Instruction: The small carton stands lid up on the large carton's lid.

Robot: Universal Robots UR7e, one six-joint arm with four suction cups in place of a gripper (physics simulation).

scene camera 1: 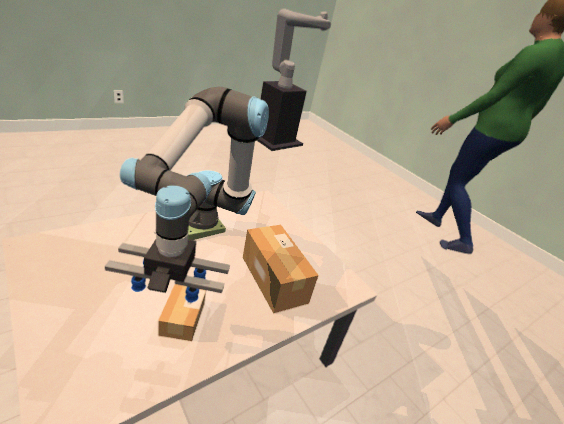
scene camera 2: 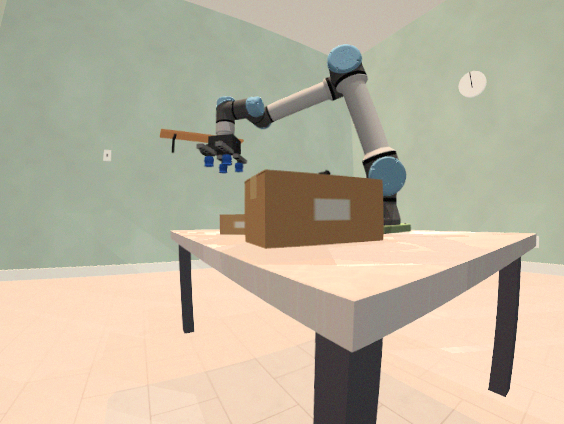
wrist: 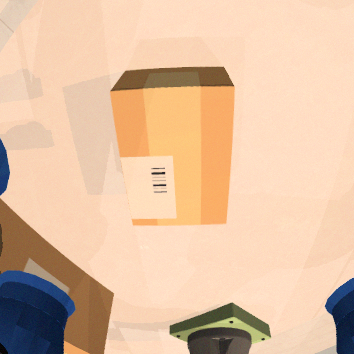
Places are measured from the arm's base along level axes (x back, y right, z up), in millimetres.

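Pixels of known places: end effector, tool point: (scene camera 1: 170, 282) (scene camera 2: 224, 168) (wrist: 207, 251); arm's base, origin of the base link: (scene camera 1: 201, 219) (wrist: 218, 338).
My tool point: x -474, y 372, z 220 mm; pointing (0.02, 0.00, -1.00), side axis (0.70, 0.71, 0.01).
Ahead of a thing's pixels: the offset from my tool point to its top centre. Level surfaces: height alone.
The small carton @(dy -73, dx +51, dz -179 mm) (scene camera 1: 176, 314) (scene camera 2: 230, 224) (wrist: 175, 140) stands on the table @(dz -252 mm) (scene camera 1: 90, 360) (scene camera 2: 350, 280), its taped, labelled top facing up. The large carton @(dy -455, dx +37, dz -103 mm) (scene camera 1: 280, 260) (scene camera 2: 295, 210) (wrist: 92, 300) stands apart from it on the table, nearer the table's right edge in scene camera 1, with a taped, labelled lid on top. Part of it shows at the lower left of the wrist view. My gripper (scene camera 1: 169, 279) (scene camera 2: 224, 164) is open, with nothing on its blue suction cups. It hangs in the air above the small carton, whose far part it hides in scene camera 1.
The arm's green base plate (scene camera 1: 207, 231) (scene camera 2: 400, 228) (wrist: 200, 325) is on the table behind the cartons. A person in green (scene camera 1: 520, 90) is at the right. Another arm stands on a black pedestal (scene camera 1: 282, 112) behind. A wall shelf (scene camera 2: 187, 135) shows behind the gripper.
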